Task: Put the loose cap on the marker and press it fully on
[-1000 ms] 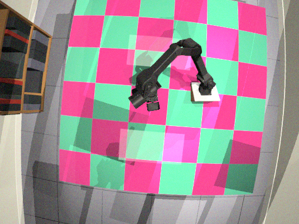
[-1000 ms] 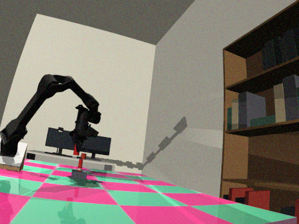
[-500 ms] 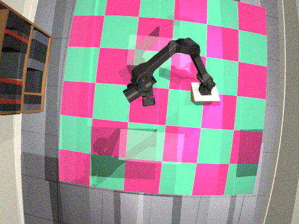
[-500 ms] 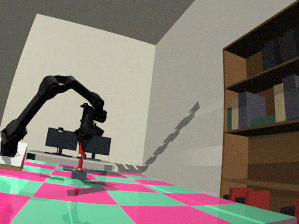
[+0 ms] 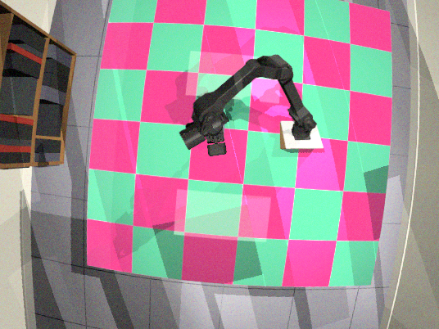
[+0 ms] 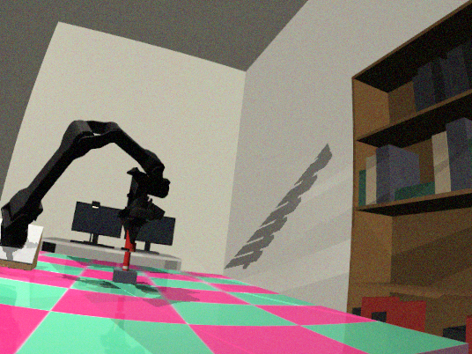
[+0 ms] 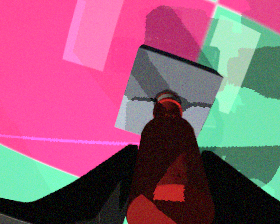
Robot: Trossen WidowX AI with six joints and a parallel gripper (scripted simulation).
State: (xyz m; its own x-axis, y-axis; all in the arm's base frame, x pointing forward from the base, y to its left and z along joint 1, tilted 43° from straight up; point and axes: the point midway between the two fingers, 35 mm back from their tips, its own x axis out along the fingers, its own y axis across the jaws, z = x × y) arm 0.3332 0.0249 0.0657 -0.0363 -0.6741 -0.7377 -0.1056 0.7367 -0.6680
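Right now the dark grey holder block is 10 cm below my gripper tip. The rest, counted from my gripper tip: red cap: 1 cm above.
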